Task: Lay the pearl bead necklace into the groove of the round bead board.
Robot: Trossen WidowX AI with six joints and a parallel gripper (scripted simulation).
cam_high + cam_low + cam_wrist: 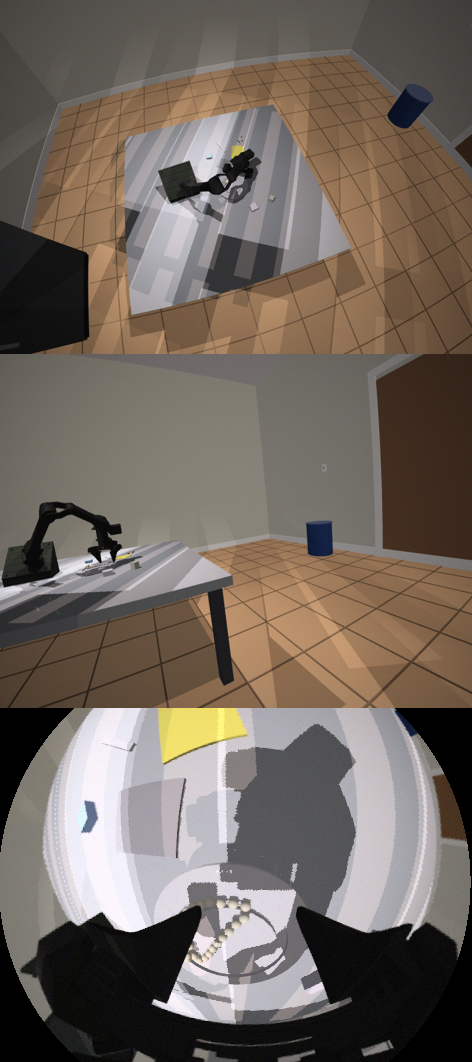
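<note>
The round bead board lies 50 mm behind my gripper tip, 40 mm to the right of it and 10 mm below it. Round my gripper tip: yellow pad (210 mm to the left, 80 mm ahead, 20 mm below); grey card (140 mm to the left, 40 mm behind, 20 mm below); white block (230 mm to the right, 10 mm below, 10 mm ahead).
</note>
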